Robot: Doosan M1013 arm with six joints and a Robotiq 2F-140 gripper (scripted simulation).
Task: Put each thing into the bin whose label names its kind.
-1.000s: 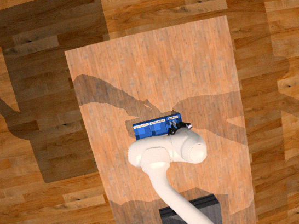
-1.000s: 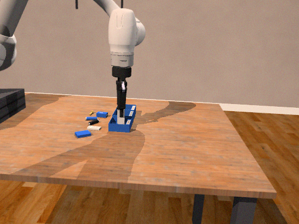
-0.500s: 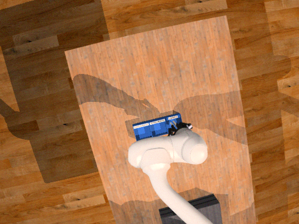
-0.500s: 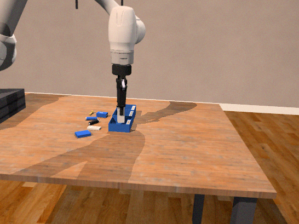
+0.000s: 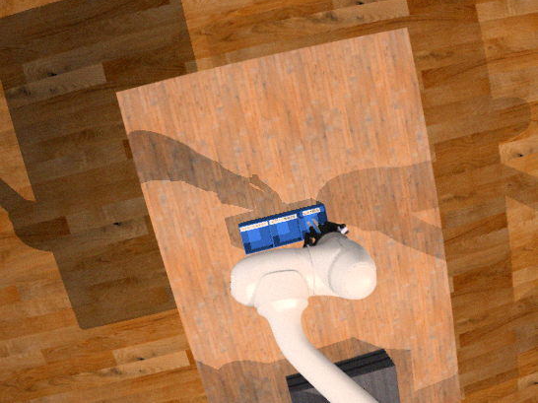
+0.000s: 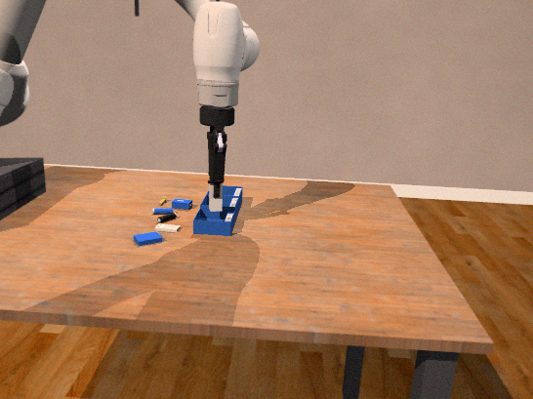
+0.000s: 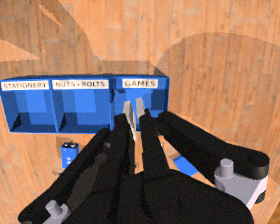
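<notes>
My gripper is now 10 mm past the blue three-compartment bin row, 80 mm to the right of it and 60 mm above it. Also, from my hand: white domino (100 mm behind, 50 mm to the right, 70 mm below); then blue rectangular battery (110 mm behind, 100 mm to the left, 70 mm below); then black cylindrical battery (120 mm behind, 70 mm below).
</notes>
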